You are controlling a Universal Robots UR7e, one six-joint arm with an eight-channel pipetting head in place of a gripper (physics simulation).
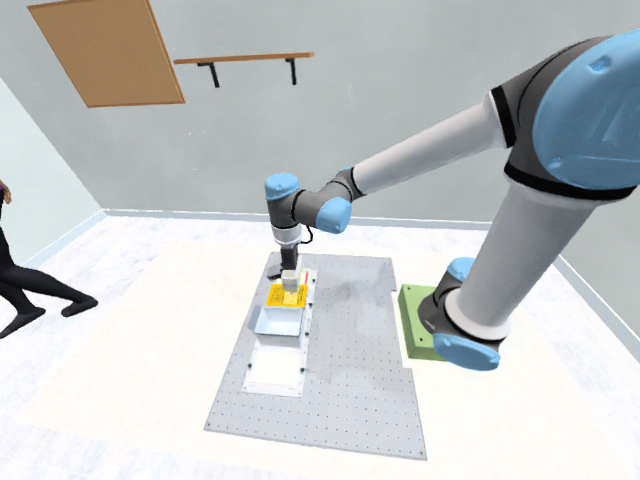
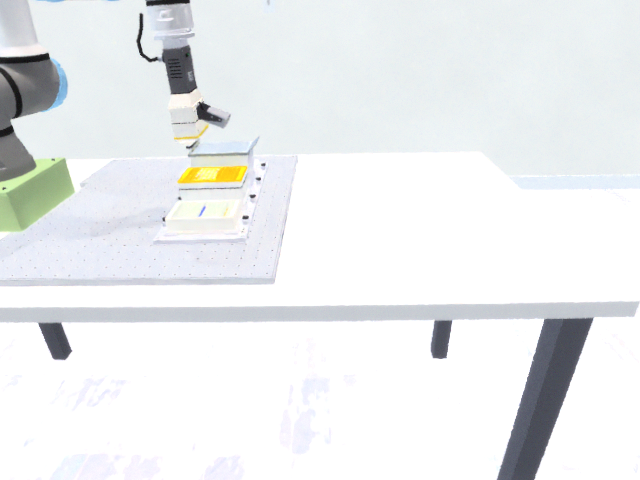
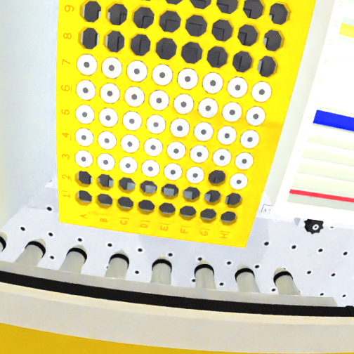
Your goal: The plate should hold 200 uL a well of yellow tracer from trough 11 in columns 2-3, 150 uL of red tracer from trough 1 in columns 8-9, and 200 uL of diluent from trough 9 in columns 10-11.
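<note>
My pipetting head (image 1: 290, 290) (image 2: 189, 143) (image 3: 162, 265) hangs above the deck near the tip rack. Its nozzles, with black rings, are bare and hold no tips. The yellow tip rack (image 1: 271, 302) (image 2: 187, 176) (image 3: 72, 212) has white tips in columns 3-7, except an empty hole at G3. Columns 1, 2, 8 and 9 are empty. The trough reservoir (image 2: 201, 225) stands beside the rack. Its red trough (image 1: 306, 276) (image 3: 325, 195) is at one end, with a blue trough (image 2: 202, 210) (image 3: 334, 118) and a yellow trough (image 2: 225, 209) (image 3: 347, 29) further along. I cannot make out the plate.
A pale open box (image 1: 279, 338) (image 2: 222, 160) stands on the rack's other side. Past it the white carrier (image 1: 272, 391) (image 2: 201, 238) continues on the perforated board (image 1: 356, 408) (image 2: 232, 263). The green base block (image 1: 421, 351) (image 2: 46, 191) carries the arm. A person's legs (image 1: 46, 289) show at the left.
</note>
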